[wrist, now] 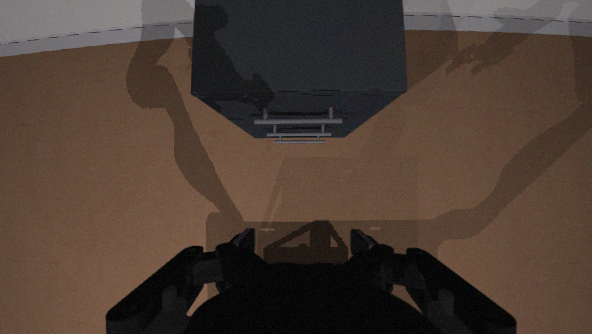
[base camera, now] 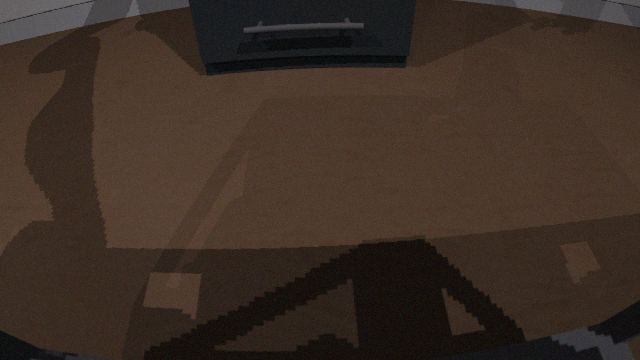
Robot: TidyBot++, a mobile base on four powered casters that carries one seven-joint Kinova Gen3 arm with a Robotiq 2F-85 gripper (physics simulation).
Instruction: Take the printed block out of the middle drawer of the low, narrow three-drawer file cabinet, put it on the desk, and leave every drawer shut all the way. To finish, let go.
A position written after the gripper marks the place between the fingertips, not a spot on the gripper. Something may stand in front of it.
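Note:
Gripper (wrist: 302, 239), visible. Middle drawer (wrist: 349, 123), visible too.

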